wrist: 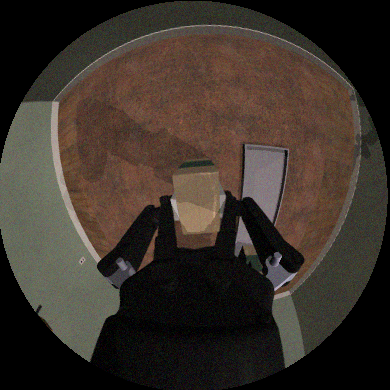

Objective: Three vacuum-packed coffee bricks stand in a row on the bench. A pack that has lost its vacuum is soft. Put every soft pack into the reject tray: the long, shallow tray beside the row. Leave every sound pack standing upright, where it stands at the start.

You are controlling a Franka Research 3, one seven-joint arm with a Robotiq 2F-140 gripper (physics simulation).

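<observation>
My gripper (199, 188) is partly closed around a tan coffee pack (197, 190). Its pale pads sit against the left and right sides of the pack with no visible gap. The pack's top faces the camera, and a dark green strip shows at its far edge. The long, shallow grey reject tray (265, 175) lies to the right of this pack, its near part hidden behind the right finger. A green and tan piece of another pack (254, 261) shows near the tray's near end, mostly hidden by the gripper; whether it is inside the tray cannot be told.
The brown bench top (210, 80) extends beyond the pack and tray, with a pale rim (56, 150) on the left. A dark shadow falls across it at the left. Green floor (30, 200) shows past the left edge. The black gripper body hides the near part of the bench.
</observation>
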